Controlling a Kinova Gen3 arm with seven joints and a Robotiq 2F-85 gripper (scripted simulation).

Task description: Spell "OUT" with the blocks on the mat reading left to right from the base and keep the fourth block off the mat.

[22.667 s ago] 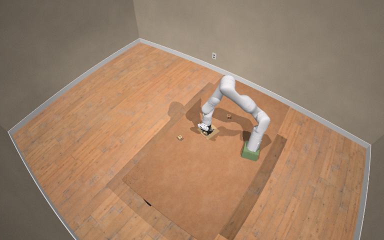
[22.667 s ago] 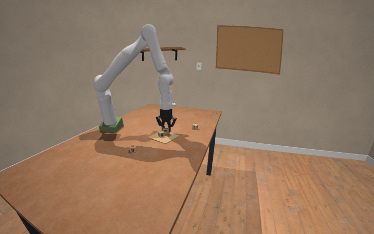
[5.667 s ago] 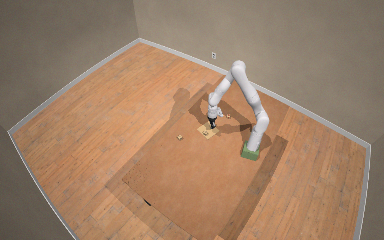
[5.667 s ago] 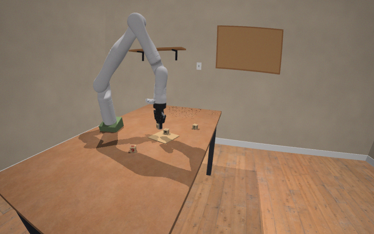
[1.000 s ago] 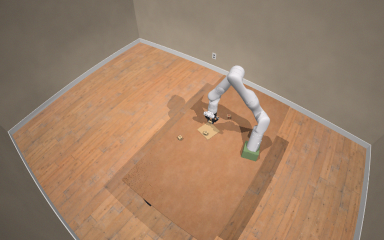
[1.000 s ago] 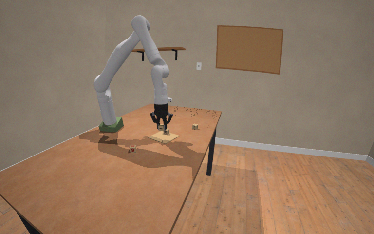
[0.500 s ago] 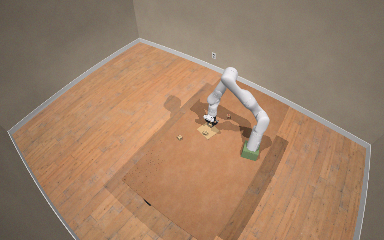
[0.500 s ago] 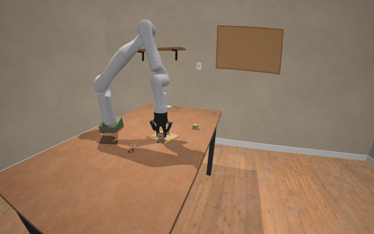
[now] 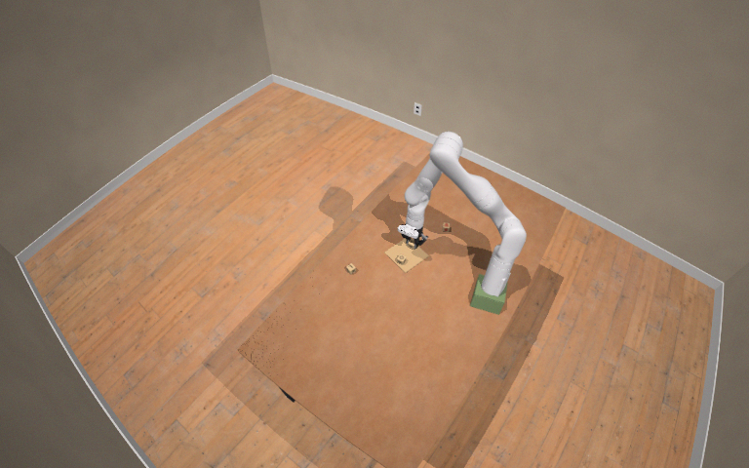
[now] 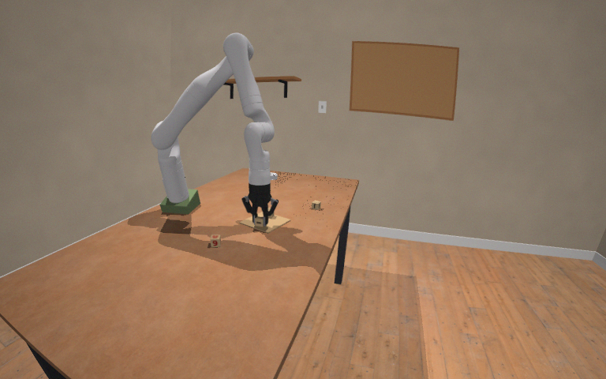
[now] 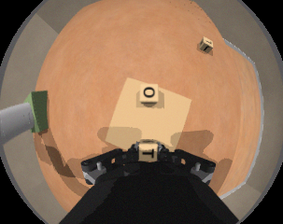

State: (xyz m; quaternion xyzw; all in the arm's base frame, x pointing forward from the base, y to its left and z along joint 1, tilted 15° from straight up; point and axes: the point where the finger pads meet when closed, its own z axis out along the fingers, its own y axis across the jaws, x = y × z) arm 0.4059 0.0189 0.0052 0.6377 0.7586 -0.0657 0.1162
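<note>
The tan mat is 1 cm behind my hand, 5 cm to the left of it and 3 cm below it. The rest, counted from my hand: letter block: 1 cm behind, 9 cm to the left, 1 cm below.
</note>
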